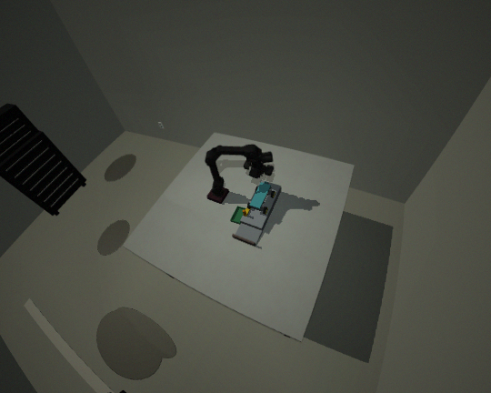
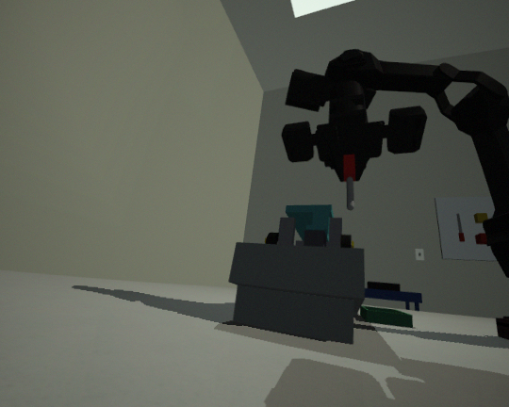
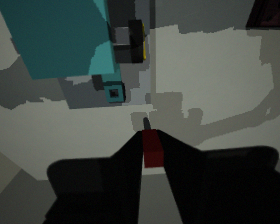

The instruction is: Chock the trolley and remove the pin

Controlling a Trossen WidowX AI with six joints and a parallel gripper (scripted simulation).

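My gripper tip is now 25 cm to the left of the yellow chock, 10 cm above it and 1 cm short of it. From my gripper tip the other things lie so: red-headed stop pin right at my gripper tip; then grey ramp block 15 cm to the right, 13 cm below, 6 cm ahead; then teal trolley 14 cm to the right, 7 cm below, 6 cm ahead.
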